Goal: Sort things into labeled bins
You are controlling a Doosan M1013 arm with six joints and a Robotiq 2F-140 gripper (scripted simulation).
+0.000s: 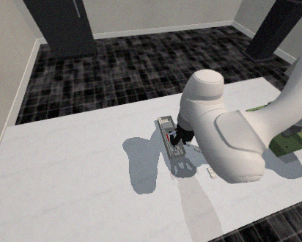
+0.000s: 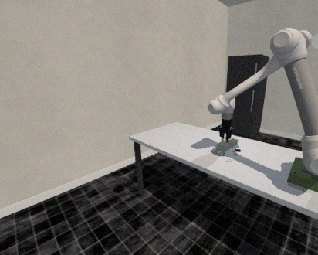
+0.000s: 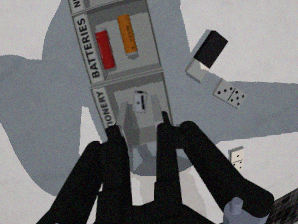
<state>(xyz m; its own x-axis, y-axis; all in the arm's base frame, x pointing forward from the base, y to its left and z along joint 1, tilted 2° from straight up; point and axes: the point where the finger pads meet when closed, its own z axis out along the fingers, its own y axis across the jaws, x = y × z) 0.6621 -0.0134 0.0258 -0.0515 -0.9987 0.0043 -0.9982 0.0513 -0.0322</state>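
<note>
Right now the grey piece is 50 mm below my hand. The rest, counted from my hand: red battery: 80 mm to the right, 50 mm below, 20 mm ahead; orange battery: 90 mm to the right, 50 mm below, 10 mm behind; grey bin tray: 80 mm to the right, 50 mm below.
</note>
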